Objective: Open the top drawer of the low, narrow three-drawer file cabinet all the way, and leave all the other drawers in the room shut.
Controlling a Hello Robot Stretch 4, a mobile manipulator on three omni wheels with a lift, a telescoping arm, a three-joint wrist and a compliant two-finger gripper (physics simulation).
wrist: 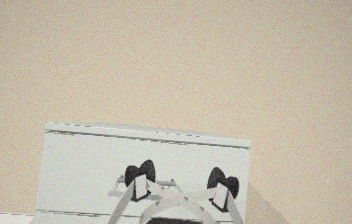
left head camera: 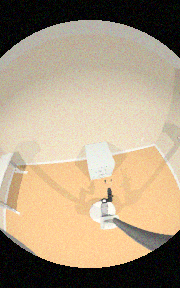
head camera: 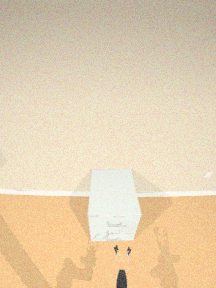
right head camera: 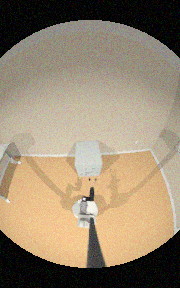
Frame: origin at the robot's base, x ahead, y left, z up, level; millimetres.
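Seen in the pictures: gripper, fingertip midpoint: (wrist: pixel 181 176) (left head camera: pixel 107 178) (head camera: pixel 122 245) (right head camera: pixel 92 177).
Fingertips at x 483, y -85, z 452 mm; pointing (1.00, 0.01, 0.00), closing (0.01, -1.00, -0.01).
Note:
Pixels of each thing's middle, then the offset from my fingertips to it. "spot": a spot on its surface instead. Level surfaces: height alone.
- low white file cabinet, body centre: (head camera: pixel 111 204) (left head camera: pixel 98 161) (right head camera: pixel 87 159) 452 mm ahead, 105 mm left, 220 mm down
- top drawer's grey bar handle, surface spot: (wrist: pixel 120 178) spot: 153 mm ahead, 113 mm left, 50 mm down
- orange floor, surface height: 480 mm down
The low white file cabinet (head camera: pixel 114 195) (left head camera: pixel 99 152) (right head camera: pixel 88 155) stands against the wall. In the wrist view its top drawer (wrist: pixel 90 160) looks shut, its front flush below the top edge. The top drawer's grey bar handle (wrist: pixel 120 178) runs sideways and is partly hidden behind the left finger. My gripper (head camera: pixel 122 249) (left head camera: pixel 108 181) (right head camera: pixel 92 179) (wrist: pixel 181 176) is open, in front of the cabinet. In the wrist view the left finger overlaps the handle, and the right finger is to the right of it. The lower drawers are small and blurred in the head views; they look shut.
A white table (left head camera: pixel 4 165) (right head camera: pixel 5 150) stands at the left side of the room. The wall (head camera: pixel 110 100) rises behind the cabinet, with a white skirting board (head camera: pixel 35 193) at its foot. The robot's round white base (left head camera: pixel 95 212) (right head camera: pixel 77 210) stands on the orange floor (left head camera: pixel 55 220).

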